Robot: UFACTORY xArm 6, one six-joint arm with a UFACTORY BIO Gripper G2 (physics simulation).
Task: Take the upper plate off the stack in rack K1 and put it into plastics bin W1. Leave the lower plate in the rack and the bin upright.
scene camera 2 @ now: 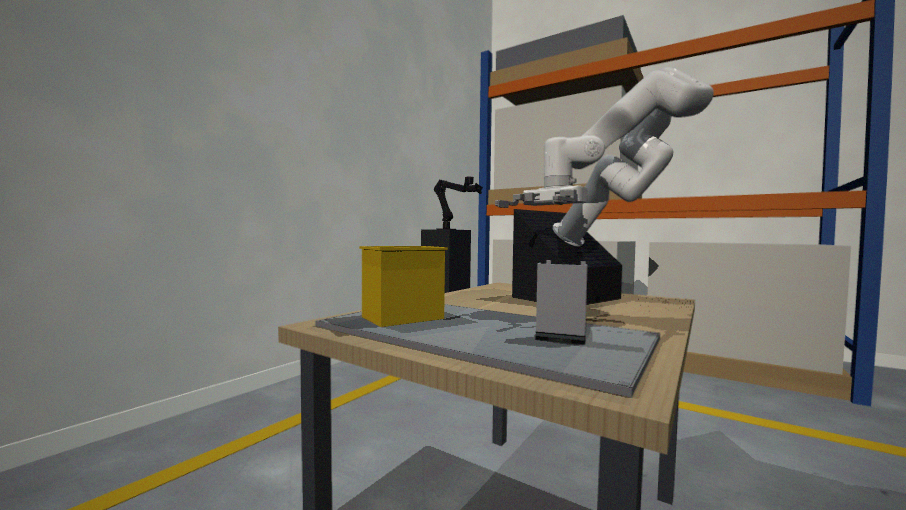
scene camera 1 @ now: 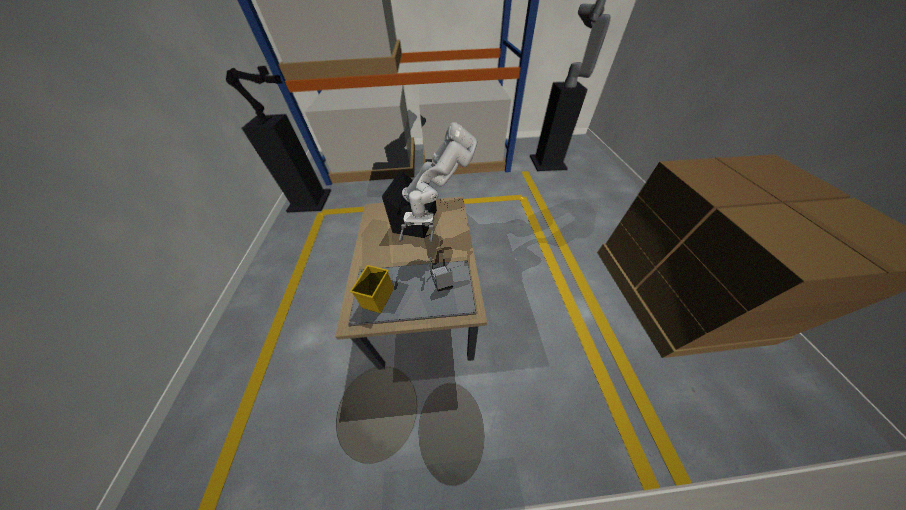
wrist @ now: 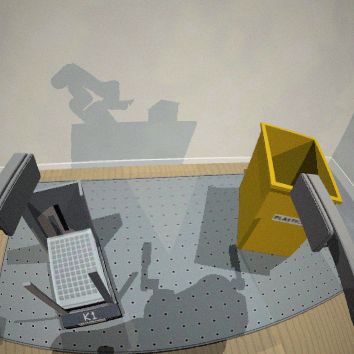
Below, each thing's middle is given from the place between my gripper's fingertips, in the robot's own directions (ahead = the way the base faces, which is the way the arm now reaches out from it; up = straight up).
I see the clear plate (wrist: pixel 71 254) 60 mm ahead of my hand, 120 mm to the left of it and 250 mm below it. Also, from my hand: yellow plastics bin W1 (scene camera 2: pixel 400 284): 160 mm ahead, 250 mm to the right, 200 mm below.
